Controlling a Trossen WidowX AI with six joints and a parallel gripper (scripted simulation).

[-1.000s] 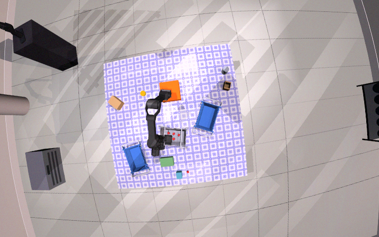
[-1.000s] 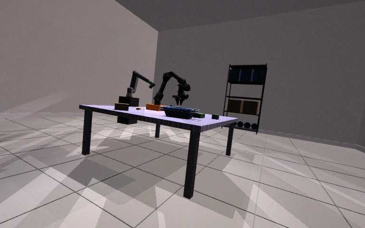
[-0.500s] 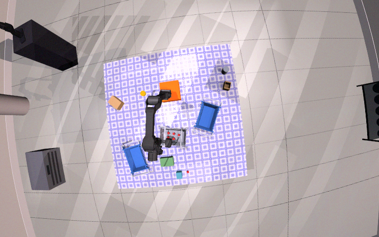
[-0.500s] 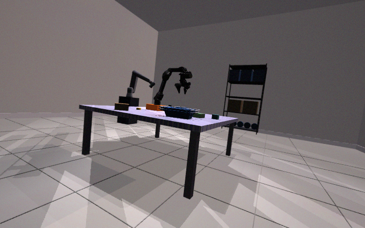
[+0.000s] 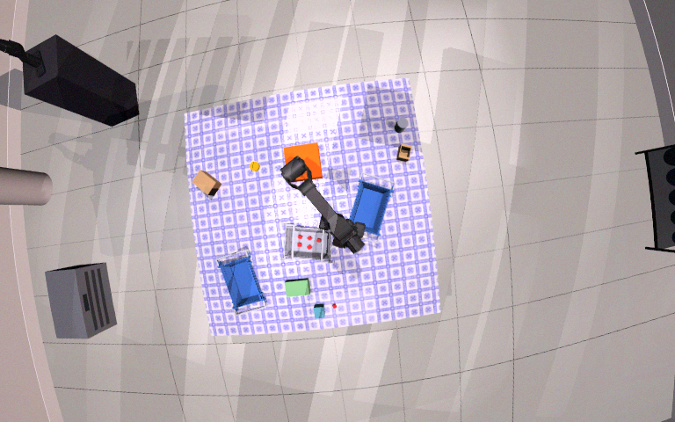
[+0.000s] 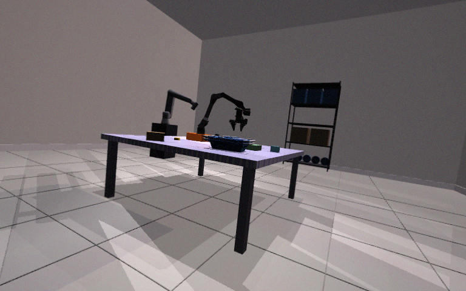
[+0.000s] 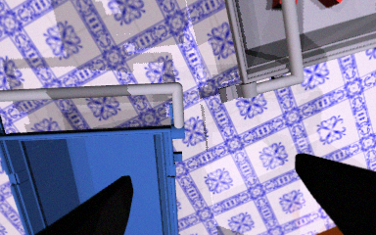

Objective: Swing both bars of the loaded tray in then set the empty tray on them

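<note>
My gripper tip is 4 cm past the blue tray, 15 cm to the right of it and 9 cm above it. Round my gripper tip: small brown box 26 cm behind, 40 cm to the left, 12 cm below; then teal block 41 cm ahead, 24 cm to the right, 11 cm below; then green block 26 cm ahead, 31 cm to the right, 11 cm below.
</note>
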